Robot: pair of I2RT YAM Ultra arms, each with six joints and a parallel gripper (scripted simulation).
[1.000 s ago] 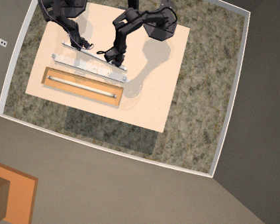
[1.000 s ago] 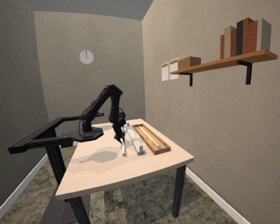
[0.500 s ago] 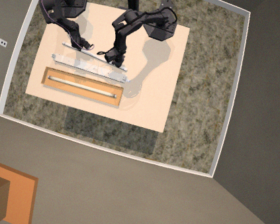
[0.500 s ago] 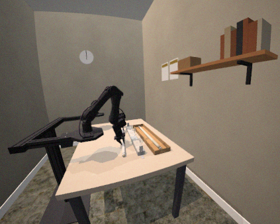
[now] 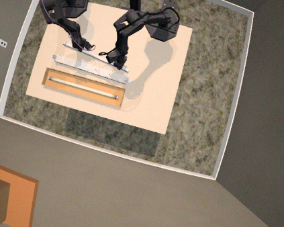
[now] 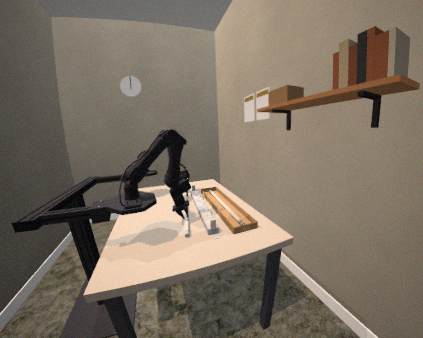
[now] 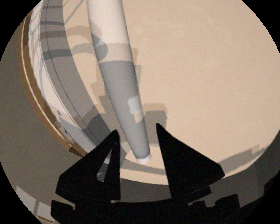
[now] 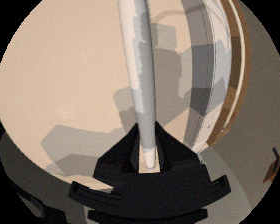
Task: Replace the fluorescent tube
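Now: the LED tube 2 cm ahead of my right hand, 12 cm to the left of it and 1 cm below it. Round my right hand: carton: 28 cm ahead, 10 cm to the left; light fixture: 13 cm ahead, 12 cm to the left, 3 cm above; old fluorescent tube: 28 cm ahead, 10 cm to the left.
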